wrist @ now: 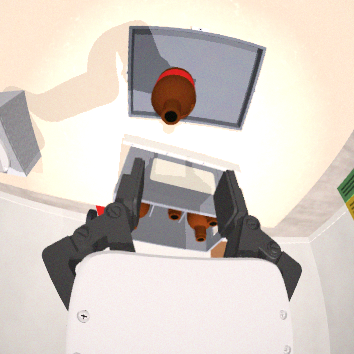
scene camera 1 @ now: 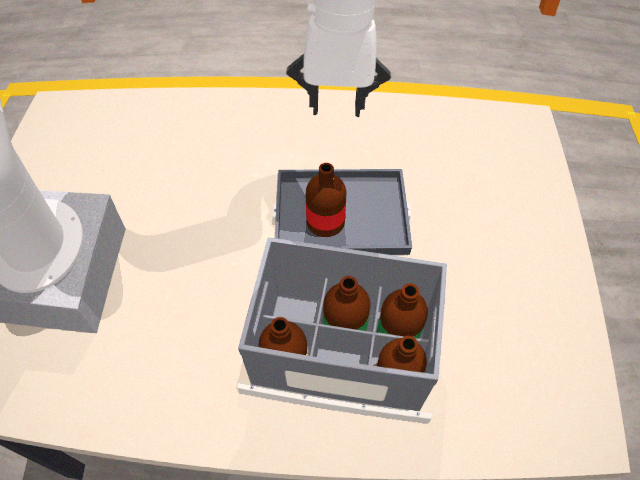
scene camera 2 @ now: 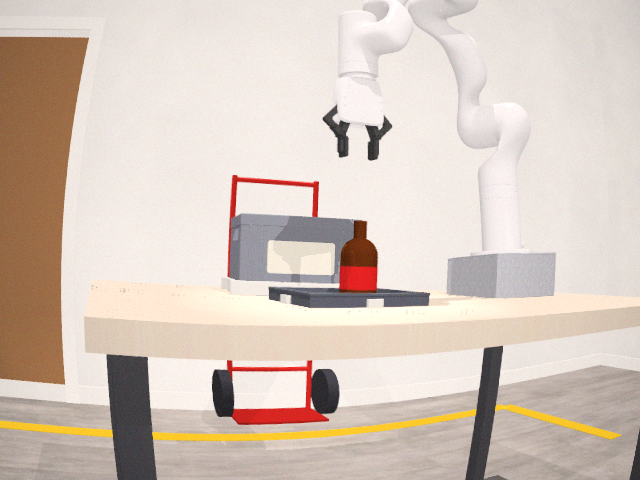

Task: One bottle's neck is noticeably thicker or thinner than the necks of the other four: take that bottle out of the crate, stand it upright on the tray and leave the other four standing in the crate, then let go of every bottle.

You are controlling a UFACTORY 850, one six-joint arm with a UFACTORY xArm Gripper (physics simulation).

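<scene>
A brown bottle with a red label (scene camera 1: 325, 214) (scene camera 2: 358, 273) (wrist: 174, 95) stands upright on the left part of the grey tray (scene camera 1: 406, 227) (scene camera 2: 369, 299) (wrist: 250, 90). The grey crate (scene camera 1: 258, 363) (scene camera 2: 250, 258) (wrist: 142, 172) holds the other brown bottles upright: one at back middle (scene camera 1: 346, 307), one at back right (scene camera 1: 403, 312), one at front left (scene camera 1: 282, 341) and one at front right (scene camera 1: 402, 356). The back left and front middle compartments are empty. My gripper (scene camera 1: 337, 113) (scene camera 2: 357, 156) (wrist: 181, 177) is open and empty, high above the red-labelled bottle and apart from it.
The crate stands close to the tray, with a white strip (scene camera 1: 333, 403) along its outer side. The arm's grey base block (scene camera 1: 100, 289) (scene camera 2: 524, 276) is at the left in scene camera 1. A red hand truck (scene camera 2: 276, 181) stands behind the table in scene camera 2.
</scene>
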